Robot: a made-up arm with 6 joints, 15 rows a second.
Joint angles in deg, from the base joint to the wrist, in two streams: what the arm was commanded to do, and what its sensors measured. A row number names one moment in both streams.
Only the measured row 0 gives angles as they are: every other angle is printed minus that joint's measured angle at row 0.
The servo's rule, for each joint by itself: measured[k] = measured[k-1] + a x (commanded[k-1-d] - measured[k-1]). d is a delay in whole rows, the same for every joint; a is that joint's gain. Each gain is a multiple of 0.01, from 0.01 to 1. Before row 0 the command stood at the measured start. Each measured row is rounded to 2 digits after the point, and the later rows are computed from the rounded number. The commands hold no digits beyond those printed.
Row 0, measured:
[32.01, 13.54, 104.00, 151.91, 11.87, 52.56]
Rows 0 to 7, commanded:
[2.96, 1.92, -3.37, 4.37, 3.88, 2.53]
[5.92, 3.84, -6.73, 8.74, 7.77, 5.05]
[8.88, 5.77, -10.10, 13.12, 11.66, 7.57]
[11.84, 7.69, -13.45, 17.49, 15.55, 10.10]
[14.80, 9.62, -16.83, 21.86, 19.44, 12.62]
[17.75, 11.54, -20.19, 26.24, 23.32, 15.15]
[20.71, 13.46, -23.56, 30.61, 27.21, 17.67]
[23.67, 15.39, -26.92, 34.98, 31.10, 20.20]
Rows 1 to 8, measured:
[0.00, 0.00, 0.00, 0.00, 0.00, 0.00]
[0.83, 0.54, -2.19, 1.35, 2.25, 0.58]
[2.26, 1.46, -5.14, 3.64, 5.45, 1.61]
[4.11, 2.67, -8.36, 6.58, 9.05, 2.98]
[6.27, 4.08, -11.67, 9.96, 12.82, 4.62]
[8.66, 5.63, -15.02, 13.65, 16.66, 6.46]
[11.21, 7.28, -18.38, 17.55, 20.52, 8.46]
[13.87, 9.01, -21.75, 21.60, 24.40, 10.58]
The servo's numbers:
d 1
a 0.28 0.28 0.65 0.31 0.58 0.23

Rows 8 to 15, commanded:
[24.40, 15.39, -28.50, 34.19, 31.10, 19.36]
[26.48, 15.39, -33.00, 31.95, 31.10, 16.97]
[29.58, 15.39, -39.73, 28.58, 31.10, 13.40]
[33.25, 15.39, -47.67, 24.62, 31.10, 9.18]
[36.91, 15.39, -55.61, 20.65, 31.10, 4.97]
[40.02, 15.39, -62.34, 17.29, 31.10, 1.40]
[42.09, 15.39, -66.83, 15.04, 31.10, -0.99]
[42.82, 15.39, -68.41, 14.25, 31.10, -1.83]
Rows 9 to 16, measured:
[16.61, 10.80, -25.11, 25.75, 28.29, 12.79]
[18.79, 12.09, -27.31, 28.37, 29.92, 14.30]
[20.94, 13.01, -31.01, 29.48, 30.60, 14.91]
[23.36, 13.68, -36.68, 29.20, 30.89, 14.56]
[26.13, 14.16, -43.82, 27.78, 31.01, 13.32]
[29.15, 14.50, -51.48, 25.57, 31.06, 11.40]
[32.19, 14.75, -58.54, 23.00, 31.08, 9.10]
[34.96, 14.93, -63.93, 20.53, 31.09, 6.78]

